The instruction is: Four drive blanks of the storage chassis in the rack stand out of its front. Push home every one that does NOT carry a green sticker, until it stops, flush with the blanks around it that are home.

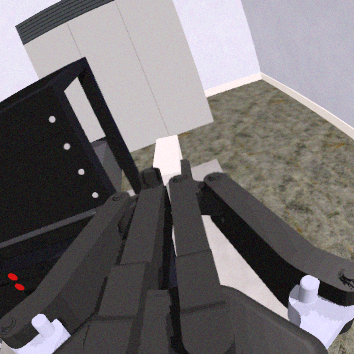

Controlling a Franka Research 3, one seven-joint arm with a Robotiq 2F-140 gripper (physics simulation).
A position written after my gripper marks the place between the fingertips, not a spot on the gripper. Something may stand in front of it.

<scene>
I see my gripper [170,152] and a black rack [61,179].
</scene>
